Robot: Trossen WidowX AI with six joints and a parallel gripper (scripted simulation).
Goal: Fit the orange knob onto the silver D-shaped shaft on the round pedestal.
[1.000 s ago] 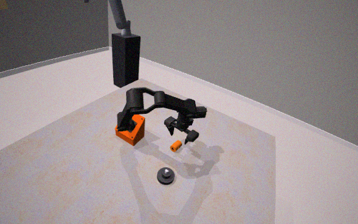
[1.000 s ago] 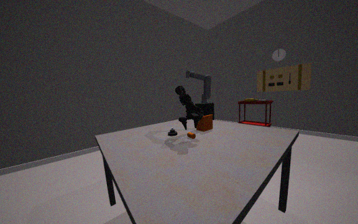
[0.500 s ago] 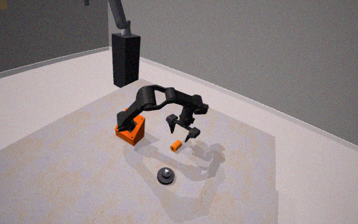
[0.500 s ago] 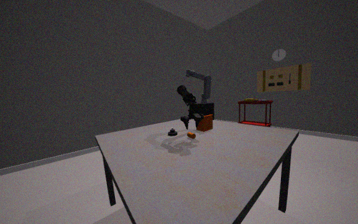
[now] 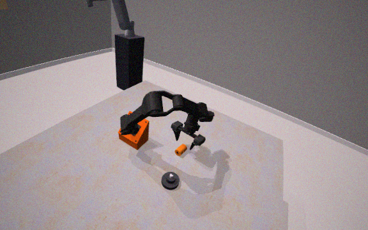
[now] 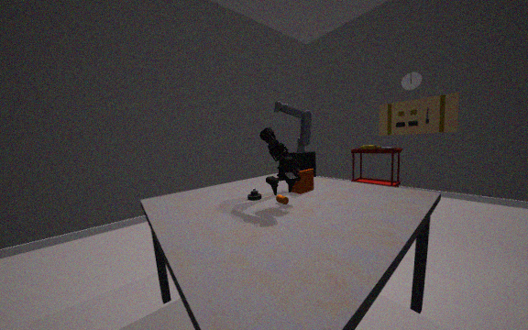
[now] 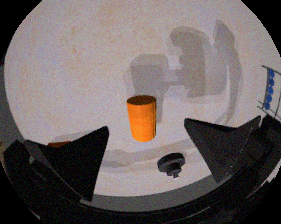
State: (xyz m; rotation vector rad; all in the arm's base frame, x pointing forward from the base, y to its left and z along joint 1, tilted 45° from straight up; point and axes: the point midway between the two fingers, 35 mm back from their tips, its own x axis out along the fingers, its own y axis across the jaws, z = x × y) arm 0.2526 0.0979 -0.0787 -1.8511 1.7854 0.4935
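My gripper tip is 30 mm above the orange knob. Also, from my gripper tip: round dark pedestal: 60 mm ahead, 190 mm to the right, 20 mm below.
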